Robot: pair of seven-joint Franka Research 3 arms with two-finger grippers.
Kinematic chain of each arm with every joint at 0, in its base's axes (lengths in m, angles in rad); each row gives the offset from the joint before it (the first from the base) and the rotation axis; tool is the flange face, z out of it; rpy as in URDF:
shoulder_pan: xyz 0 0 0.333 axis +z
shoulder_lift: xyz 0 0 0 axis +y
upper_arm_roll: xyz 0 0 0.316 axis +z
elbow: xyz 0.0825 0 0 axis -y
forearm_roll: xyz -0.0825 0 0.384 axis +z
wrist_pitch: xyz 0 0 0 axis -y
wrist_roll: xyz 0.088 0 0 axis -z
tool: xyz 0 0 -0.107 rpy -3.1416 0 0
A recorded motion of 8 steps. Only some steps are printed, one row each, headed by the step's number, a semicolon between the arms.
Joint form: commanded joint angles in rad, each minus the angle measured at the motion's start. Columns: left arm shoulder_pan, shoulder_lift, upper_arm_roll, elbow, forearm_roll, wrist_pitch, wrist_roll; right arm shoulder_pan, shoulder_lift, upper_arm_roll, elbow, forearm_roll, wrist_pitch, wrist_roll.
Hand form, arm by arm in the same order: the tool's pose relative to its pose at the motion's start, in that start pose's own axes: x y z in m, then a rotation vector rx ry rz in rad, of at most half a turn. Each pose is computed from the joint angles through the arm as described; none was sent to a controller.
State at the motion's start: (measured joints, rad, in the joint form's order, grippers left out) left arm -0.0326 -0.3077 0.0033 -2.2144 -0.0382 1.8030 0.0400; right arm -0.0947 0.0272 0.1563 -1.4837 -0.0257 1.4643 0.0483
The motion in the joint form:
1: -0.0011 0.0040 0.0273 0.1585 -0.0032 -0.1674 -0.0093; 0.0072 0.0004 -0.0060 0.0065 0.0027 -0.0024 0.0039
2: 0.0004 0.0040 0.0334 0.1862 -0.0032 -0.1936 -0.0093; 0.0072 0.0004 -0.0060 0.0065 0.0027 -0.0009 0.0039
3: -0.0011 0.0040 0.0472 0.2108 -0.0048 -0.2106 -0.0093; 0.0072 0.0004 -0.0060 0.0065 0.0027 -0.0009 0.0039
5: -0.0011 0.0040 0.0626 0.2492 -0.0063 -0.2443 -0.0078; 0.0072 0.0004 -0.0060 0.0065 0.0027 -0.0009 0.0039
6: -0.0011 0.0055 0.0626 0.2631 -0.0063 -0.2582 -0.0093; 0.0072 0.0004 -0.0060 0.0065 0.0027 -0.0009 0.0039
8: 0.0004 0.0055 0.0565 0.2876 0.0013 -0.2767 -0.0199; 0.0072 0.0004 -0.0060 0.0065 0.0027 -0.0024 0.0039
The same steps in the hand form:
1: -0.0039 -0.0098 -0.0600 -0.0153 -0.0116 -0.0276; -0.0003 -0.0009 -0.0026 0.0027 0.0036 0.0026
2: -0.0055 -0.0130 -0.0710 -0.0179 -0.0098 -0.0335; -0.0001 -0.0009 -0.0027 0.0028 0.0051 0.0026
3: -0.0067 -0.0187 -0.0813 -0.0245 -0.0015 -0.0438; -0.0001 -0.0009 -0.0027 0.0028 0.0051 0.0026
5: -0.0098 -0.0258 -0.0967 -0.0319 0.0040 -0.0548; -0.0001 -0.0009 -0.0027 0.0028 0.0051 0.0026
6: -0.0106 -0.0256 -0.1013 -0.0318 0.0025 -0.0558; -0.0001 -0.0009 -0.0027 0.0028 0.0051 0.0026
8: -0.0122 -0.0236 -0.1111 -0.0217 0.0077 -0.0616; -0.0003 -0.0009 -0.0026 0.0027 0.0036 0.0026

